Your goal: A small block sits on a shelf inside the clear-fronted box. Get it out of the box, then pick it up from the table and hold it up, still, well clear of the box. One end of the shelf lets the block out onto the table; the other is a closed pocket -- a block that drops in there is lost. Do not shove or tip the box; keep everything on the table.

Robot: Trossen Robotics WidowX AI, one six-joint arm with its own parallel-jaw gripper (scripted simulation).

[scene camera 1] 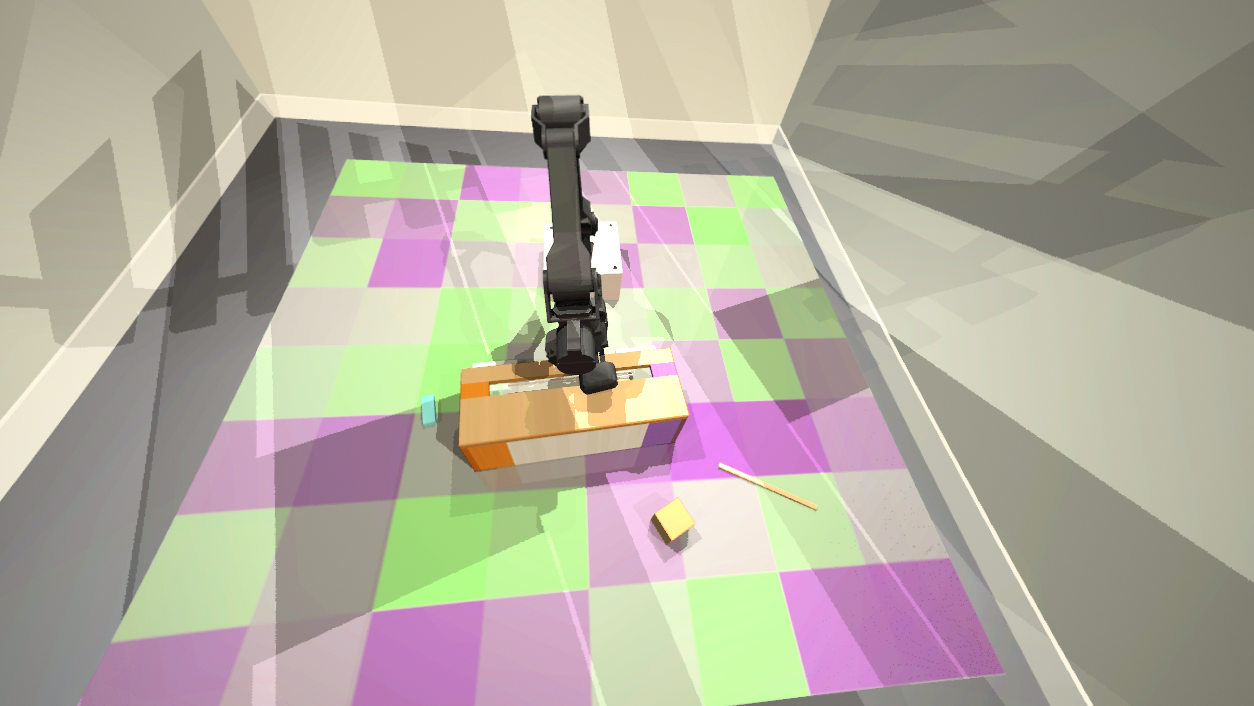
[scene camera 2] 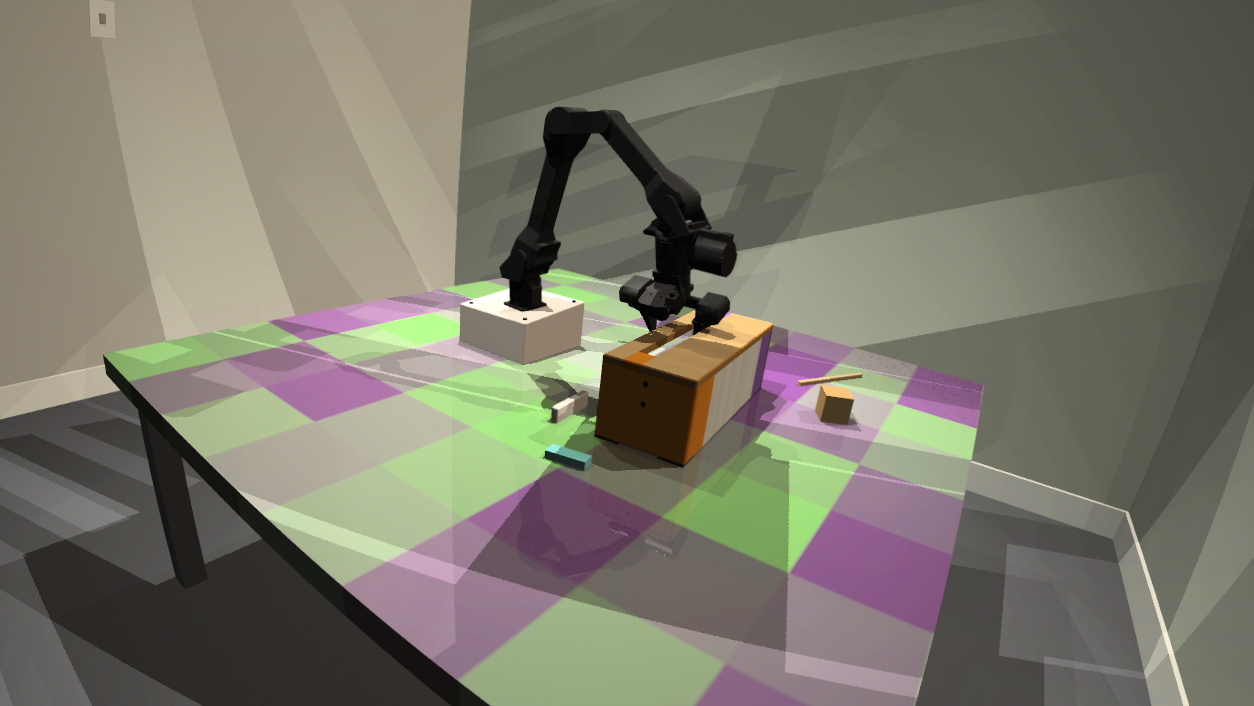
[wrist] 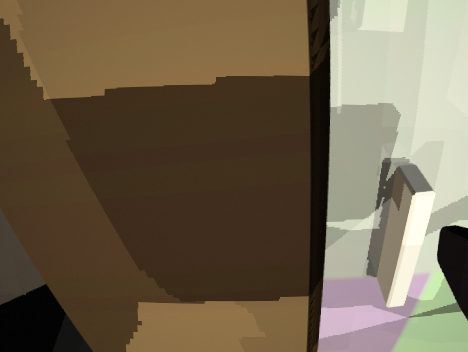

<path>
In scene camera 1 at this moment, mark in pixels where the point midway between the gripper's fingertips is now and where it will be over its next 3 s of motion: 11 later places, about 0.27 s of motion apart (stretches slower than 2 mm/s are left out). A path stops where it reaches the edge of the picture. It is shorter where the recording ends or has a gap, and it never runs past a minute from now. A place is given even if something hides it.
My gripper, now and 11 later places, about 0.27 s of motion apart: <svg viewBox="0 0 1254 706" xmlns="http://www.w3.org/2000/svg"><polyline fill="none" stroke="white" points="605,364 613,364 618,363 622,363 626,363 630,362 633,359 636,351 639,345 642,343 643,341 644,339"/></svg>
</path>
